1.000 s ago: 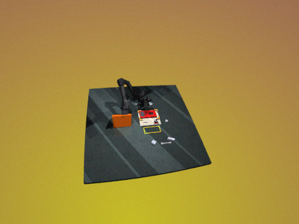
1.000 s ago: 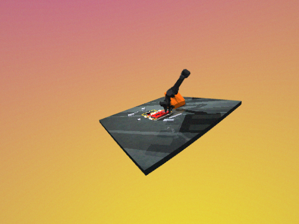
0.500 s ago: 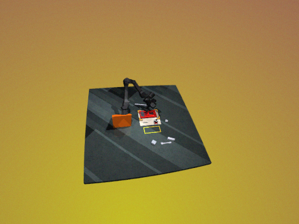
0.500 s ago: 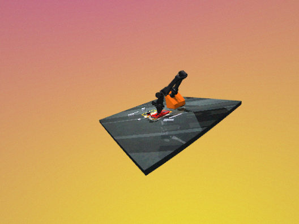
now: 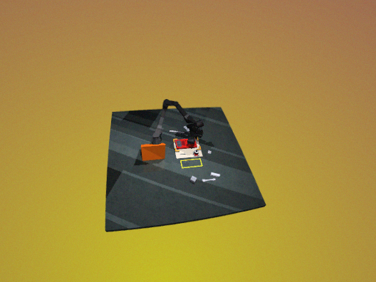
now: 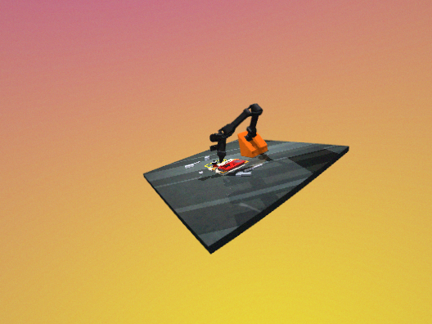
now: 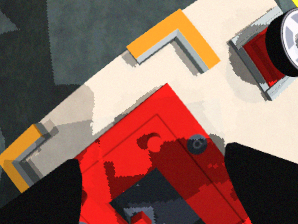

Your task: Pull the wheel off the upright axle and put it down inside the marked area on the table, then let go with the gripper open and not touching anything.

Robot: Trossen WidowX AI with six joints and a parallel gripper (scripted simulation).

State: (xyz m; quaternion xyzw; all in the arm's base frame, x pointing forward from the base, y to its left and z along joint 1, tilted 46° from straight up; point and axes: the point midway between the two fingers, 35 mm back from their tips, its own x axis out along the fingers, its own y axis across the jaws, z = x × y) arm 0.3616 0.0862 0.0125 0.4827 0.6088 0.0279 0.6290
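My gripper tip is now 1 cm past the wheel, 11 cm to the left of it and 3 cm above it.
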